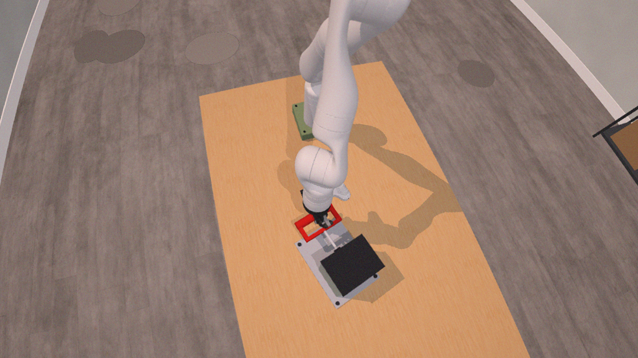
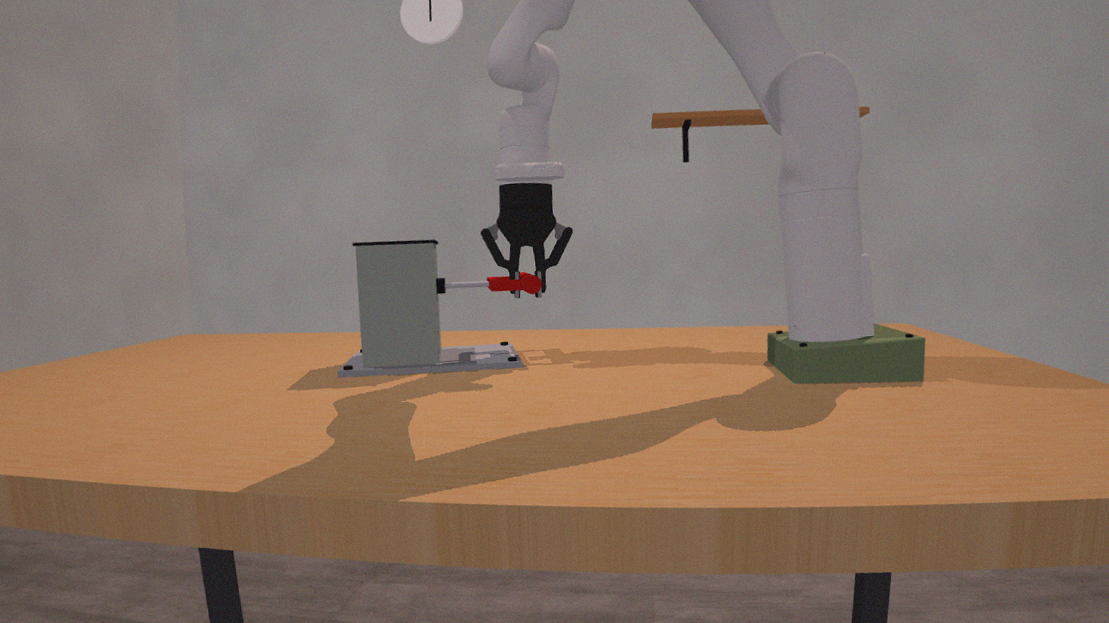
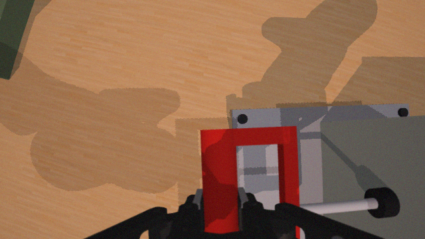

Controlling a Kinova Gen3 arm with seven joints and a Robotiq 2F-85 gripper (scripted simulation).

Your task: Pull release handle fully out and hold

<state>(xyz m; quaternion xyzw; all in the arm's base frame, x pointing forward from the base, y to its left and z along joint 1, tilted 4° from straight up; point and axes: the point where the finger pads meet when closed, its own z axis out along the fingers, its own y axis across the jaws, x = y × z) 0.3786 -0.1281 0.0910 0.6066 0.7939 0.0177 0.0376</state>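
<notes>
The red release handle is 50 mm ahead of my hand and 10 mm to the left of it. Round my hand: baseplate (140 mm ahead, 30 mm to the left, 100 mm below).
</notes>
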